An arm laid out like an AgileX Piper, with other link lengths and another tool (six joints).
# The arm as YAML. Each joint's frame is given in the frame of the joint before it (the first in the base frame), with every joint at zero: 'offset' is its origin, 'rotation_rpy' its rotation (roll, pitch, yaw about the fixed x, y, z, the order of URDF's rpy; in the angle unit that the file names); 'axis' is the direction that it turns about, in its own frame. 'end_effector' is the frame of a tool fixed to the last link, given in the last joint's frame.
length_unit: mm
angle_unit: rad
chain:
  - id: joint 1
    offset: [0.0, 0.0, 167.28]
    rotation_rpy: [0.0, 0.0, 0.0]
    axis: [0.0, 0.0, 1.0]
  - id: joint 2
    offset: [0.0, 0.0, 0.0]
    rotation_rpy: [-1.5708, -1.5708, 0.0]
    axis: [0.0, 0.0, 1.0]
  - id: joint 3
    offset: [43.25, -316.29, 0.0]
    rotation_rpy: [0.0, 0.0, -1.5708]
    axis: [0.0, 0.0, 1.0]
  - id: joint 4
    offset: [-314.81, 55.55, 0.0]
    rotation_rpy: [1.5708, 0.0, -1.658]
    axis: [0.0, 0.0, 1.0]
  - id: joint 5
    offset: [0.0, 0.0, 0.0]
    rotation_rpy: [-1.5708, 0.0, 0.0]
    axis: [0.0, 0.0, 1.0]
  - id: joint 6
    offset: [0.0, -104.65, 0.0]
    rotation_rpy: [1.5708, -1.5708, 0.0]
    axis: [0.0, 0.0, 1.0]
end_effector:
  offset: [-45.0, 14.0, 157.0]
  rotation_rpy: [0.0, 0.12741, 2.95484]
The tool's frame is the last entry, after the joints.
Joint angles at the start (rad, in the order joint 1, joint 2, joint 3, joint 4, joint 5, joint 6): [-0.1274 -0.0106 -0.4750 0.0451 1.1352 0.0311]
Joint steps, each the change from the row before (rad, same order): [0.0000 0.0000 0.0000 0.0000 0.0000 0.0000]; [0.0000 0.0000 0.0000 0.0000 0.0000 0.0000]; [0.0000 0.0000 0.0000 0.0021 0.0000 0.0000]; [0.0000 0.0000 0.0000 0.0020 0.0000 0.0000]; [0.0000 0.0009 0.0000 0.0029 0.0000 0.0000]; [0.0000 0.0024 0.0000 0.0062 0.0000 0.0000]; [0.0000 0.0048 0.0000 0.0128 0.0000 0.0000]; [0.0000 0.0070 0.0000 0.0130 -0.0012 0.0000]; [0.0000 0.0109 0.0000 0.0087 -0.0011 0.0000]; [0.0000 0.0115 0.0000 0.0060 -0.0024 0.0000]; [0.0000 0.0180 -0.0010 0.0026 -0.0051 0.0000]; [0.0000 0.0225 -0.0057 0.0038 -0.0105 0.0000]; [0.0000 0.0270 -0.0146 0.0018 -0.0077 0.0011]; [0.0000 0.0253 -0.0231 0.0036 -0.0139 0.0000]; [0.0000 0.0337 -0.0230 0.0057 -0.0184 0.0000]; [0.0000 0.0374 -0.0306 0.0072 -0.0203 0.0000]
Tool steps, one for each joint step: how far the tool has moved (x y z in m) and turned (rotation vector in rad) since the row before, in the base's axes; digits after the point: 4 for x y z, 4 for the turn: [0.0000 0.0000 0.0000 0.0000 0.0000 0.0000]; [0.0000 0.0000 0.0000 0.0000 0.0000 0.0000]; [0.0001 0.0005 -0.0001 0.0018 -0.0002 0.0011]; [0.0001 0.0005 -0.0001 0.0017 -0.0002 0.0011]; [0.0002 0.0007 -0.0002 0.0025 0.0006 0.0016]; [0.0005 0.0014 -0.0006 0.0055 0.0017 0.0033]; [0.0011 0.0029 -0.0011 0.0113 0.0034 0.0069]; [0.0014 0.0029 -0.0012 0.0117 0.0044 0.0068]; [0.0016 0.0018 -0.0018 0.0086 0.0088 0.0045]; [0.0017 0.0012 -0.0015 0.0064 0.0084 0.0029]; [0.0025 0.0002 -0.0015 0.0040 0.0115 0.0009]; [0.0036 0.0003 0.0011 0.0046 0.0058 0.0009]; [0.0033 -0.0001 0.0040 0.0035 0.0044 -0.0005]; [0.0040 0.0001 0.0098 0.0024 -0.0120 0.0004]; [0.0059 0.0003 0.0091 0.0050 -0.0083 0.0008]; [0.0068 0.0004 0.0124 0.0058 -0.0142 0.0011]
